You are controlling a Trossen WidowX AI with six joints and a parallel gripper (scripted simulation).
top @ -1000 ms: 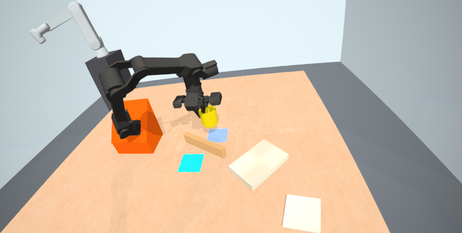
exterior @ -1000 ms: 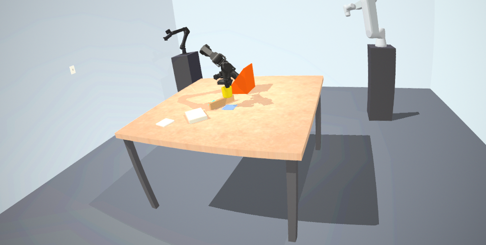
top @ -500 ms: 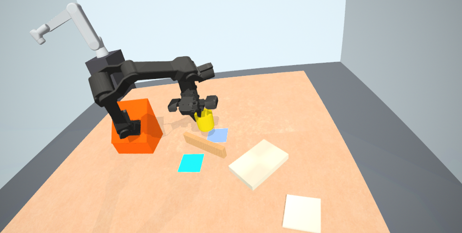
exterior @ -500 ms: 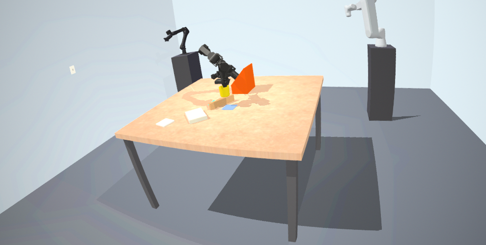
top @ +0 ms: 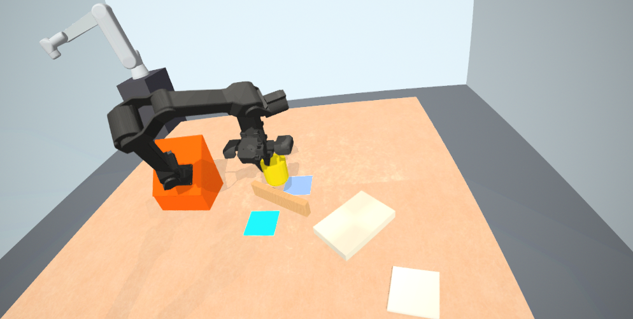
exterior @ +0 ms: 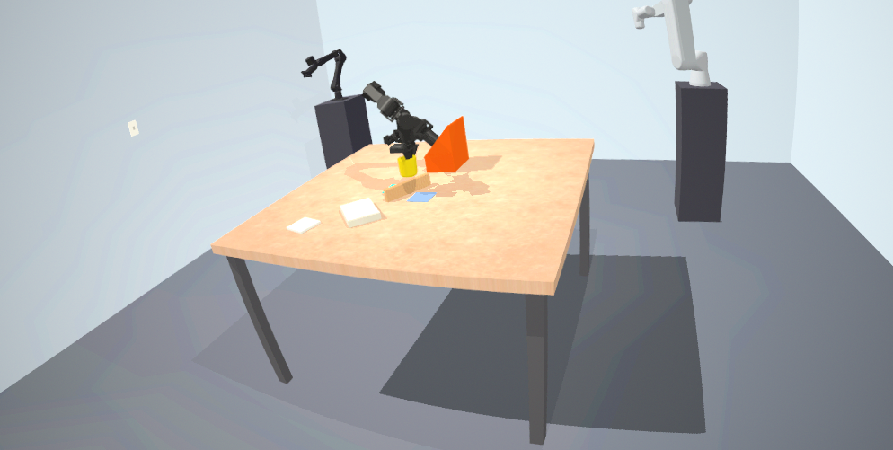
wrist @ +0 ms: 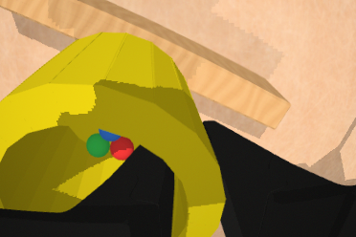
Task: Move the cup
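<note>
My gripper tip is now 2 cm past the cyan pad, 10 cm to the left of it and 12 cm above it. From my gripper tip the other things lie so: green marble: 4 cm ahead, 2 cm to the left, 2 cm below; then yellow cup: 2 cm ahead; then red marble: 3 cm ahead, 2 cm to the left, 2 cm below.
</note>
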